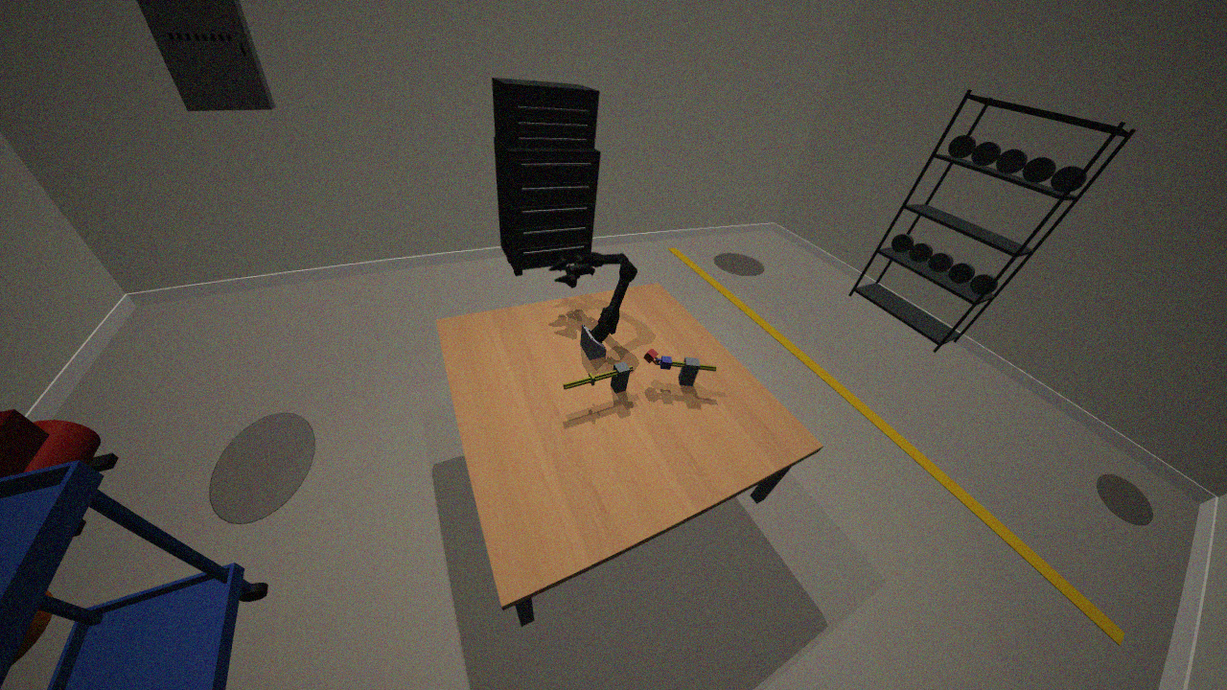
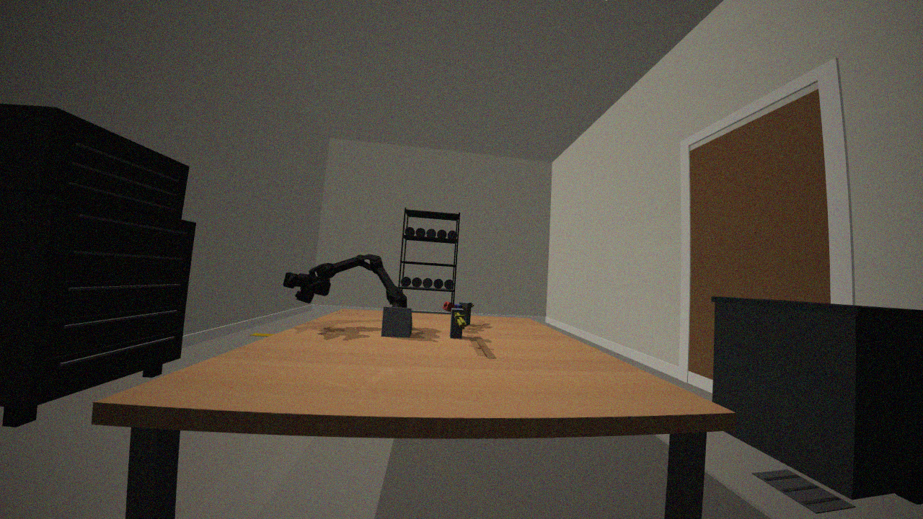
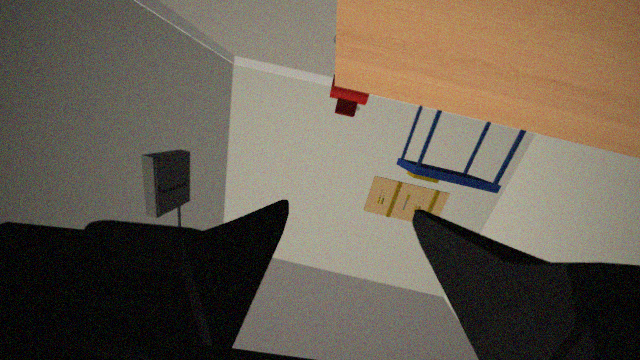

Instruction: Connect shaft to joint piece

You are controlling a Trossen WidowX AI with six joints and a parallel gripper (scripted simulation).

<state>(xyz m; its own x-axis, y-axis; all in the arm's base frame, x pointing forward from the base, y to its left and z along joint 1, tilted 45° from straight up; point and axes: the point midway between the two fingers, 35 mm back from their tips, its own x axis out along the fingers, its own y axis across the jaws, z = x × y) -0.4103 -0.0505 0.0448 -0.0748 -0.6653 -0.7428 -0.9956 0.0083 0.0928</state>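
Right now the red square block is 65 cm ahead of my gripper tip, 18 cm to the left of it and 8 cm below it.
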